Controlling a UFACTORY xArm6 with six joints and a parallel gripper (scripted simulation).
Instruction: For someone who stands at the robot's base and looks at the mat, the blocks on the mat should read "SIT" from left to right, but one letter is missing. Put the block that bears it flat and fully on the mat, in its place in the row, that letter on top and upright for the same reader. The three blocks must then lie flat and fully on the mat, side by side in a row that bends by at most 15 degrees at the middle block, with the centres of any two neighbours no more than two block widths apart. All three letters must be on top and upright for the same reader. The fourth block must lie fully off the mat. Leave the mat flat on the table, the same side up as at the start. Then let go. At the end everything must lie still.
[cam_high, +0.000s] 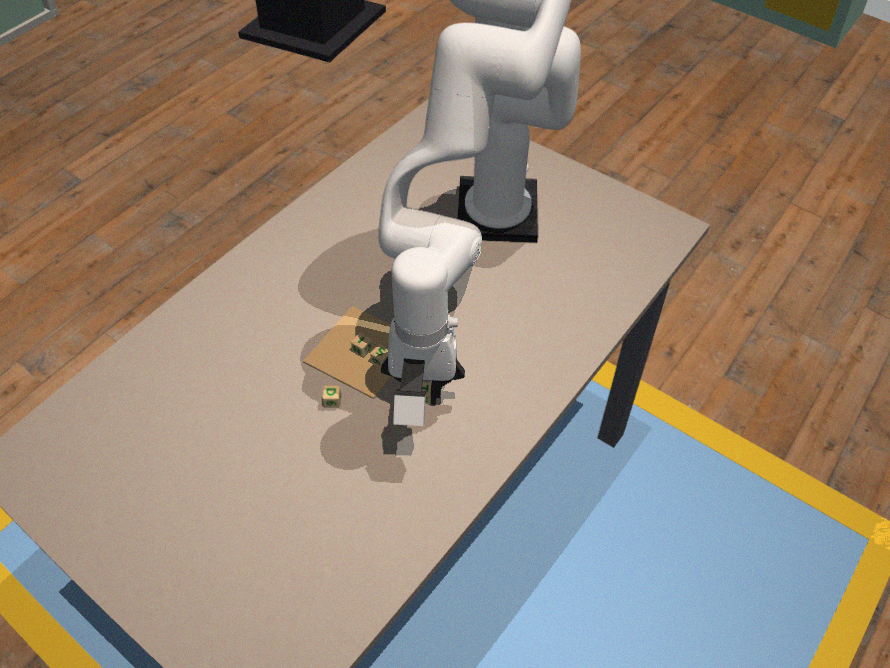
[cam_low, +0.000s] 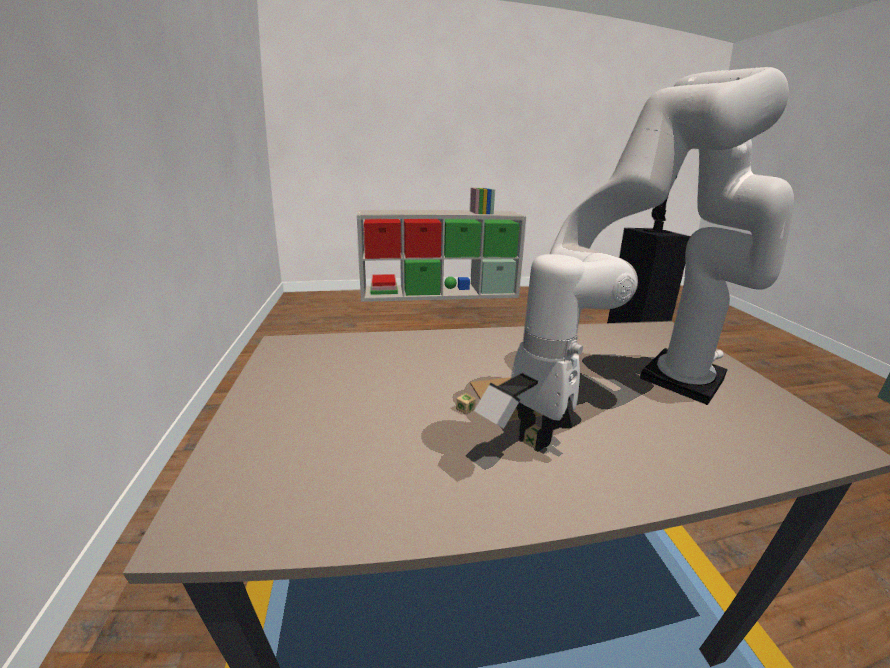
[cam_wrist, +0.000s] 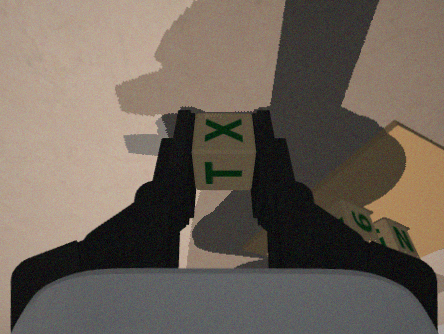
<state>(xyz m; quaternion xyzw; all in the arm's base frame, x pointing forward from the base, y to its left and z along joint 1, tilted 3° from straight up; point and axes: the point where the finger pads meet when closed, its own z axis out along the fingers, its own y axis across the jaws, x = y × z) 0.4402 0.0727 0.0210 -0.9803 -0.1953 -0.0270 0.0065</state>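
Now: hand 10 mm above the T block. From my hand the other things lie so: I block (130 mm to the right, 40 mm behind); then S block (90 mm to the right, 30 mm behind); then tan mat (130 mm to the right, 40 mm behind, 20 mm below).
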